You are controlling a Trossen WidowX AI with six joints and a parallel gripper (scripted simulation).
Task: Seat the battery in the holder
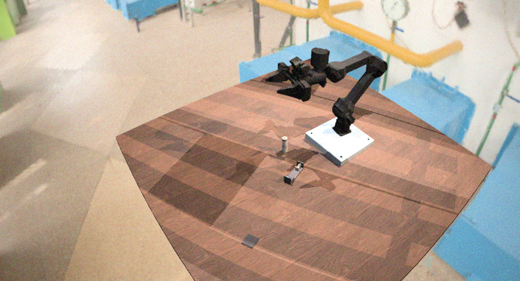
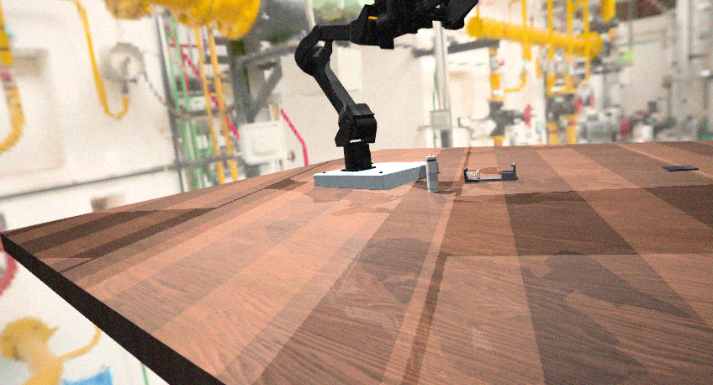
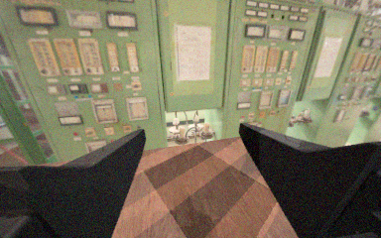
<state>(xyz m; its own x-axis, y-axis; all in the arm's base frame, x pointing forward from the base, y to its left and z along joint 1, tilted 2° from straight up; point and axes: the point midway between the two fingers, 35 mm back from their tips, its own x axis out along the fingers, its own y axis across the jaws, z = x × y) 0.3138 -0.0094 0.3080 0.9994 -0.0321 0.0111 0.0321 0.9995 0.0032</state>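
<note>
Right now the battery is 31 cm below my gripper tip, 7 cm behind it and 3 cm to the right of it.
</note>
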